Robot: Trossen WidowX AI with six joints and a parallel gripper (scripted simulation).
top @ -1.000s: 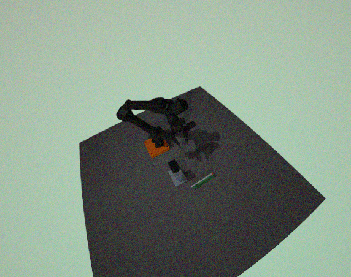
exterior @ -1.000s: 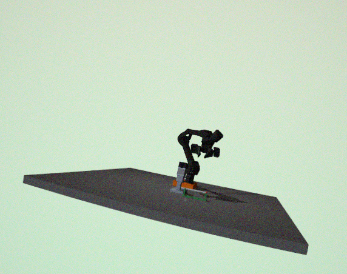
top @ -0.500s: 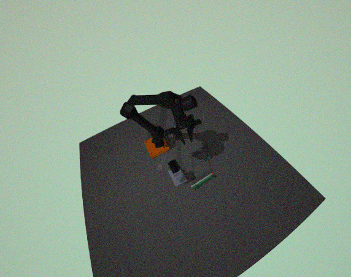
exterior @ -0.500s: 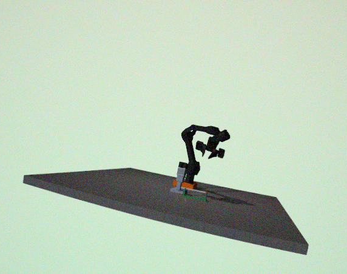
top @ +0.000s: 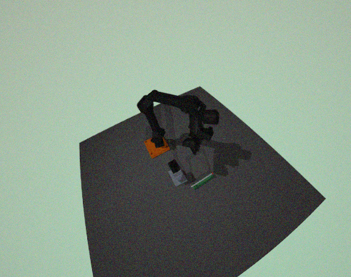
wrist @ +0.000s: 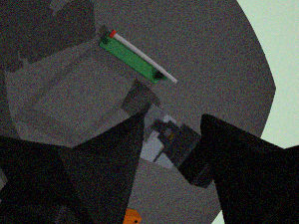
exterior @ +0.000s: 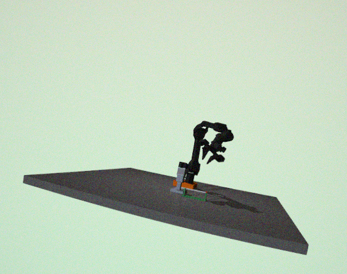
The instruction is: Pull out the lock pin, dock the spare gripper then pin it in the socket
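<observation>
Right now my gripper tip is 90 mm short of the green rest, 10 mm to the right of it and 190 mm above it. From my gripper tip the other things lie so: grey mount (10 mm ahead, 130 mm to the right, 160 mm below); then spare gripper (20 mm ahead, 130 mm to the right, 80 mm below).
</observation>
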